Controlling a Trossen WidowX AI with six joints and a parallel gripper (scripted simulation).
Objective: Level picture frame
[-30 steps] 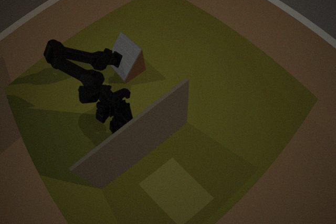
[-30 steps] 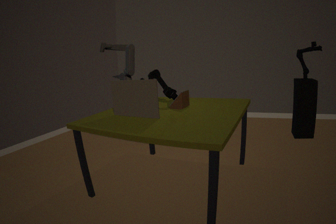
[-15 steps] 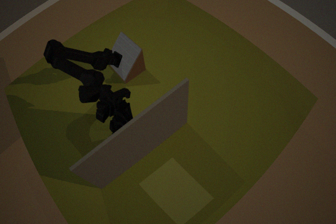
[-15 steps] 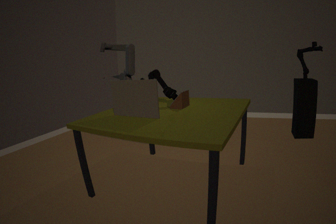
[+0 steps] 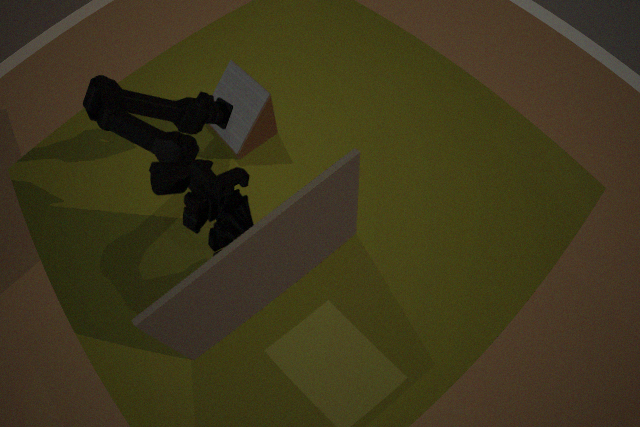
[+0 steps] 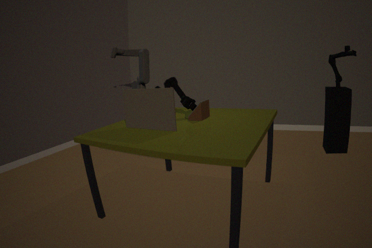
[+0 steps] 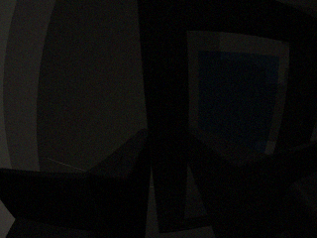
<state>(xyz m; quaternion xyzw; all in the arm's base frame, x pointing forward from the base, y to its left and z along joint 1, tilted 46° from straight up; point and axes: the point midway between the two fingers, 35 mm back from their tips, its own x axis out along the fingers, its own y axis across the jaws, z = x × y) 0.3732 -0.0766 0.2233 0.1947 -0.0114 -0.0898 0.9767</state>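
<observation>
My gripper tip is now 5 cm above the dark picture frame and 2 cm to the left of it. Round my gripper tip: upright board 6 cm below, 2 cm to the right, 2 cm ahead.
</observation>
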